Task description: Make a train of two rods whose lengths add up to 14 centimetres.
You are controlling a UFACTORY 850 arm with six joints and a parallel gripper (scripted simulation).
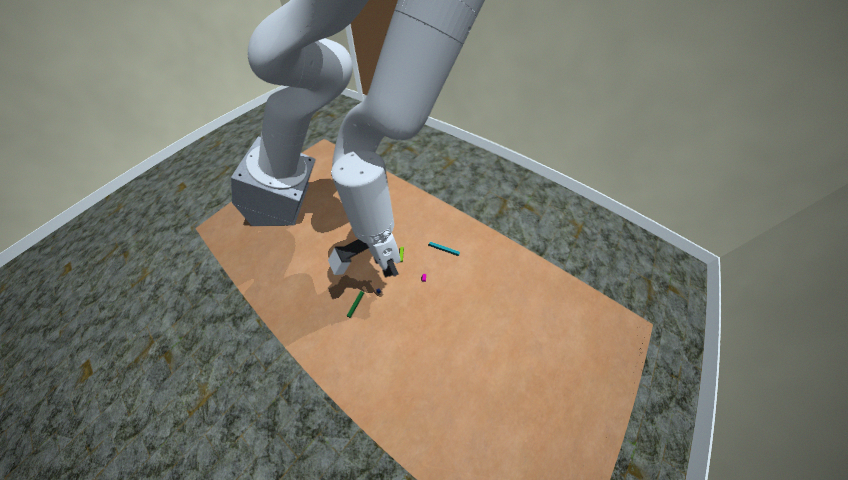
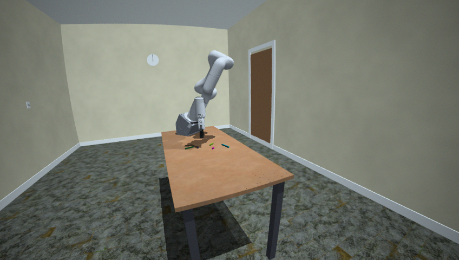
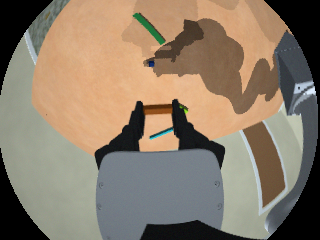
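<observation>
My hand is 110 mm above the small blue rod and 40 mm to the left of it. The rest, counted from my hand: magenta rod 110 mm below, 80 mm to the left, 60 mm ahead; then orange rod 20 mm below; then lime rod 110 mm below, 90 mm to the left, 40 mm behind.
</observation>
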